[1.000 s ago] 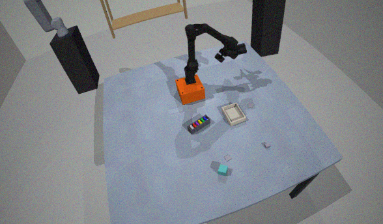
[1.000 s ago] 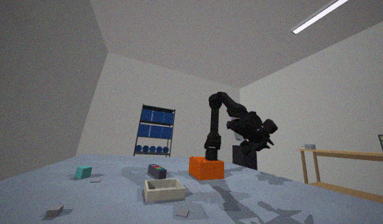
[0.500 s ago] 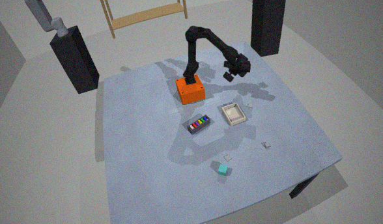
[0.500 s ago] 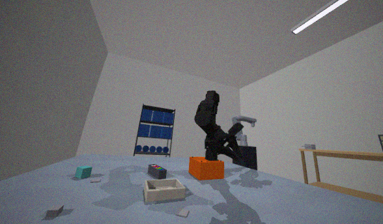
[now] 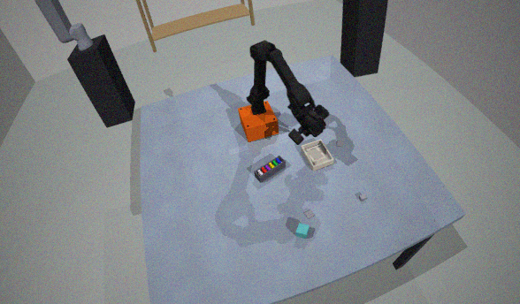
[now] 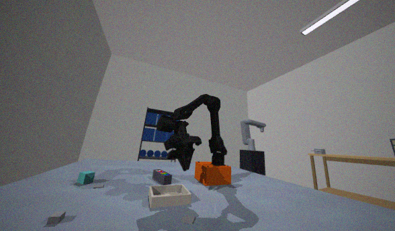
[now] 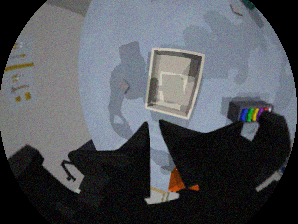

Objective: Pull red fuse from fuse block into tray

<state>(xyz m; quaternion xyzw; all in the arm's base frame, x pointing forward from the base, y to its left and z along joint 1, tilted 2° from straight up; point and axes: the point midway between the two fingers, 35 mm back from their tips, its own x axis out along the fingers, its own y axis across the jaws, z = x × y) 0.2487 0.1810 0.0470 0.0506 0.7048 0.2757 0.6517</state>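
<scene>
The red fuse lies 25 cm to the right of my gripper tip, 8 cm ahead of it and 7 cm below it. Round my gripper tip: beige tray (10 cm below, 5 cm ahead, 1 cm to the right); then purple fuse (23 cm to the right, 7 cm below, 7 cm ahead); then white fuse (27 cm to the right, 9 cm ahead, 7 cm below).
</scene>
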